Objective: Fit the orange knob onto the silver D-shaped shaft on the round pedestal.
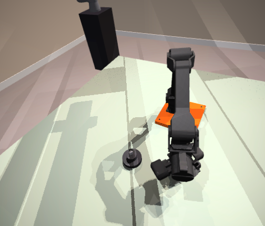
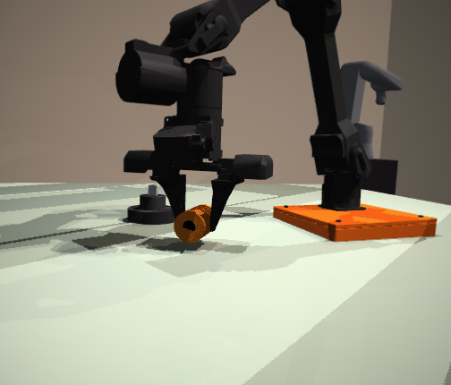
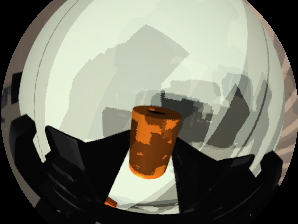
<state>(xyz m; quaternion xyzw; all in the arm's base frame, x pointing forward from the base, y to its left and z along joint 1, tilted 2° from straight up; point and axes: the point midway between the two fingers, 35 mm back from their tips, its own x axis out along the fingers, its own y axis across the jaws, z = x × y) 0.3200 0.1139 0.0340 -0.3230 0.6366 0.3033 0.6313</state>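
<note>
The orange knob is 1 cm to the right of my gripper tip, 1 cm behind it and 1 cm above it. From my gripper tip the other things lie so: round pedestal: 18 cm to the right, 2 cm ahead, 1 cm above.
</note>
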